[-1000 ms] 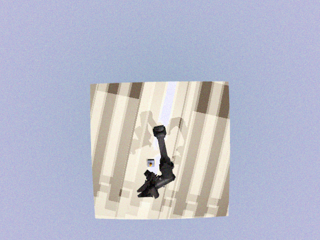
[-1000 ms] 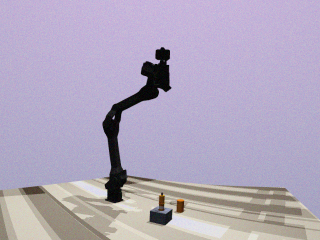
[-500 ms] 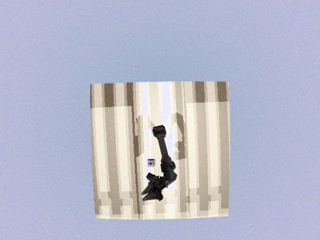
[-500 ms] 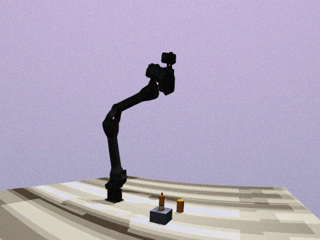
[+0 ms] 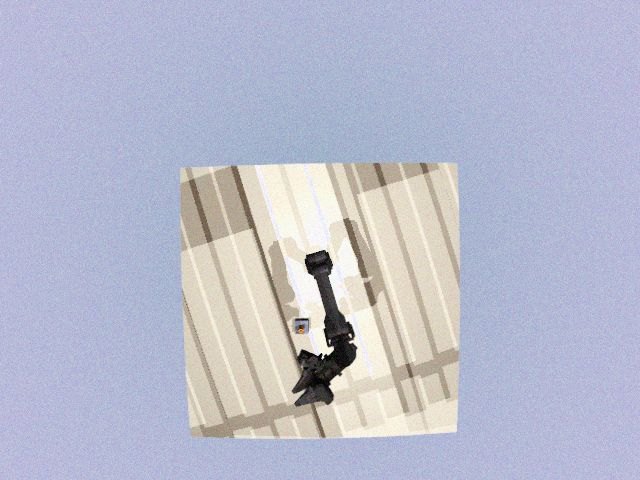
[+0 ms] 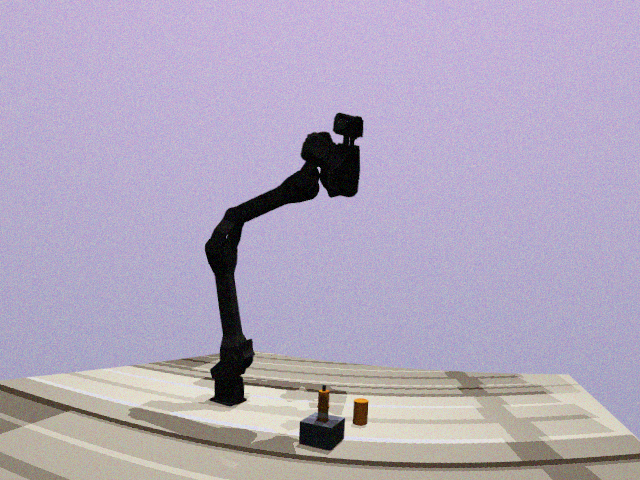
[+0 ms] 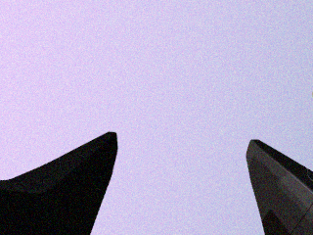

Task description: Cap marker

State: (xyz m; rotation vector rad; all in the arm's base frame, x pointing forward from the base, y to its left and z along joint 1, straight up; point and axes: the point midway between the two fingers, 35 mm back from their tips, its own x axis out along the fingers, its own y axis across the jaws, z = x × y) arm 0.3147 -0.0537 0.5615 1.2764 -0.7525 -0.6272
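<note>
The orange cap is 20 mm behind my gripper tip, 110 mm to the left of it and 540 mm below it. The rest, counted from my gripper tip: dark grey holder block: 50 mm behind, 10 mm to the right, 550 mm below.
</note>
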